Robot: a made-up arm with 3 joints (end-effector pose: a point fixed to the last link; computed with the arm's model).
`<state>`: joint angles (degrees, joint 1 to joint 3).
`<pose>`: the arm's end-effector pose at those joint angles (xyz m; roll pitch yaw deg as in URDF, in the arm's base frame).
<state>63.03 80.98 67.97</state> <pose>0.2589 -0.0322 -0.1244 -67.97 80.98 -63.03</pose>
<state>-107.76 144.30 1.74</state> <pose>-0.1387 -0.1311 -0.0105 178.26 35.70 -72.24</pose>
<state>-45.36 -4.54 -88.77</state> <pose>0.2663 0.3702 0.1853 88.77 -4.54 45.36</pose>
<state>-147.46 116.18 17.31</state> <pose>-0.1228 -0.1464 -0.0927 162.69 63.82 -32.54</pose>
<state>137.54 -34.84 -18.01</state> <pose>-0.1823 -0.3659 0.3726 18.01 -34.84 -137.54</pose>
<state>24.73 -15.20 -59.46</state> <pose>0.4362 -0.0964 0.2697 59.46 -15.20 -24.73</pose>
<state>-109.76 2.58 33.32</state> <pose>-0.3434 0.3541 0.1585 -33.32 2.58 109.76</pose>
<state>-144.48 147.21 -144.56</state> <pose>0.0791 -0.1486 0.0929 -35.44 32.79 -35.52</pose>
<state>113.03 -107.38 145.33</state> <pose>0.0726 -0.2257 0.5035 34.67 -72.62 66.97</pose>
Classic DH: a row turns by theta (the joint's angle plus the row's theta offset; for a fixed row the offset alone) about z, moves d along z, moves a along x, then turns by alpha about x. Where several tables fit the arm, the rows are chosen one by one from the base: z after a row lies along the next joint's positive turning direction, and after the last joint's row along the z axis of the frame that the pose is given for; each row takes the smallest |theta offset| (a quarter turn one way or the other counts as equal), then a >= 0, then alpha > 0; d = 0 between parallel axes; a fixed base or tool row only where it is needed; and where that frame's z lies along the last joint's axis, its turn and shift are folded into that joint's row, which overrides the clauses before.
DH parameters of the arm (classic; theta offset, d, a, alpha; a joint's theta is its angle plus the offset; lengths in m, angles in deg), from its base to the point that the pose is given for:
base (fixed): 0 0 0 180
joint 1: 0 -0.18 0.15 90
joint 2: 90 0.14 0.05 -90
joint 3: -90 -0.3 0.03 90
tool (fixed): -90 0.07 0 0

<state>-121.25 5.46 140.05</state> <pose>-0.3651 0.2895 0.0291 -140.05 5.46 121.25</pose>
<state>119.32 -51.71 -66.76</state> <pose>-0.0862 -0.3322 0.4187 66.76 -51.71 -119.32</pose>
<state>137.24 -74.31 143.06</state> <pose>-0.1500 -0.3540 0.4353 -143.06 -74.31 -137.24</pose>
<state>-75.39 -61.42 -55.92</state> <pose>-0.0247 0.2970 0.4502 55.92 -61.42 75.39</pose>
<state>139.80 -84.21 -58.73</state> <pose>-0.0668 -0.1818 0.4797 58.73 -84.21 -139.80</pose>
